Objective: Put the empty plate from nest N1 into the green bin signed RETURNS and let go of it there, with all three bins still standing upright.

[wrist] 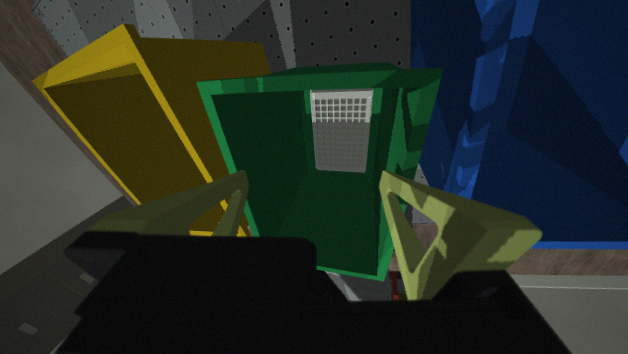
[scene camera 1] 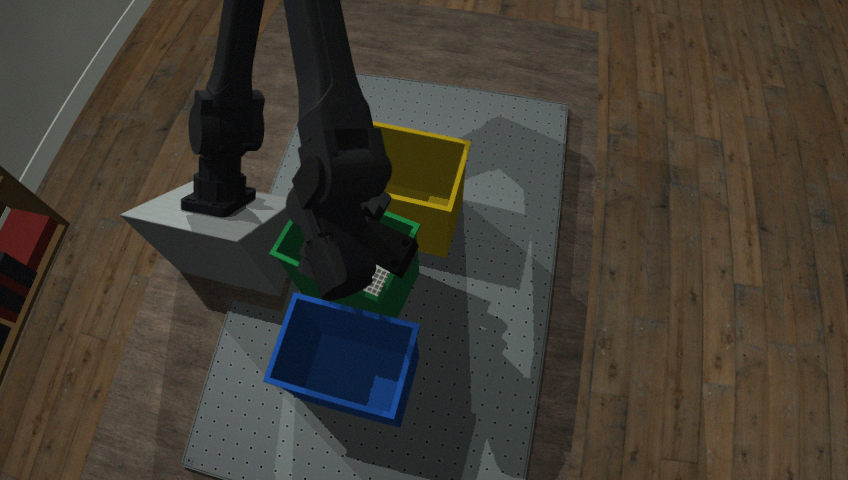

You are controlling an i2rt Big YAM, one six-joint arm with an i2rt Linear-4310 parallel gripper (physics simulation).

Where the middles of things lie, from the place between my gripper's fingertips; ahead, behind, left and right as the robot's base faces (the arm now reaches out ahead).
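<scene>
The green bin (scene camera 1: 392, 297) is where I start: my gripper is 90 mm above it, 20 mm past it and 10 mm to the right of it. Counted from my hand, the blue bin (scene camera 1: 358, 362) is 150 mm to the right, 10 mm ahead and 90 mm below. The yellow bin (scene camera 1: 428, 170) is 150 mm to the left of my hand, 30 mm ahead of it and 90 mm below it. I also see the white gridded plate (wrist: 341, 118), which is 170 mm below my hand, 30 mm behind it and 10 mm to the left of it.
</scene>
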